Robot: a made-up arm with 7 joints. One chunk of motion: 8 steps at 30 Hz.
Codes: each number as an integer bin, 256 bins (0 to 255) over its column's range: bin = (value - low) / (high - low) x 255, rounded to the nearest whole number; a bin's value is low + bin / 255 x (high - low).
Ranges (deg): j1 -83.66..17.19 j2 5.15..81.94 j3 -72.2..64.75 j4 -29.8..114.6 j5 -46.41..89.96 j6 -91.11..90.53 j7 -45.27..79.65
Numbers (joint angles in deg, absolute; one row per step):
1: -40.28 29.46 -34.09 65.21 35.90 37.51 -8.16
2: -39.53 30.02 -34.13 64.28 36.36 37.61 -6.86
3: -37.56 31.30 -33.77 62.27 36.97 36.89 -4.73
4: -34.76 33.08 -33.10 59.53 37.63 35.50 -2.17
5: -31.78 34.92 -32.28 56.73 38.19 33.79 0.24
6: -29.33 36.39 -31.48 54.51 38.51 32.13 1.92
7: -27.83 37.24 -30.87 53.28 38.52 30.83 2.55
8: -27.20 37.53 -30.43 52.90 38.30 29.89 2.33
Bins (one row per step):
1: 110 81 71 168 154 181 76
2: 112 83 71 166 155 181 78
3: 117 87 72 163 156 180 83
4: 124 93 73 158 157 178 88
5: 131 99 74 153 158 175 93
6: 137 104 76 149 159 173 96
7: 141 107 77 147 159 171 98
8: 143 108 78 146 158 170 97

